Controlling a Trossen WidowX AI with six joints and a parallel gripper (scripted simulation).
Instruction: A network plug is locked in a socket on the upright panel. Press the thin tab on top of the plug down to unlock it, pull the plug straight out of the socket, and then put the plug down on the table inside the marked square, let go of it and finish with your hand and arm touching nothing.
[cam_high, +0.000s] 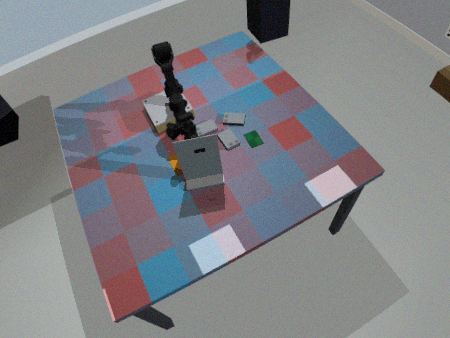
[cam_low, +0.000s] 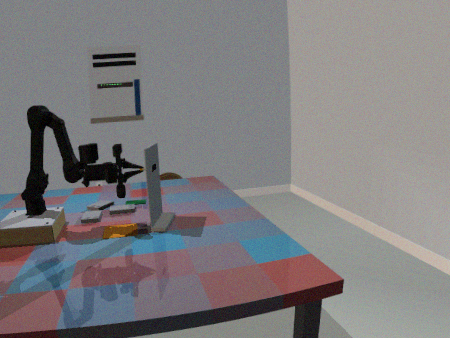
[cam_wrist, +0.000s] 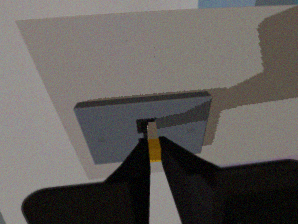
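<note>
The orange marked square is 100 mm behind my gripper tip, 60 mm to the right of it and 200 mm below it. Round my gripper tip: upright panel 40 mm ahead, 70 mm below; then green square 70 mm behind, 290 mm to the left, 200 mm below; then yellow network plug 10 mm ahead.
</note>
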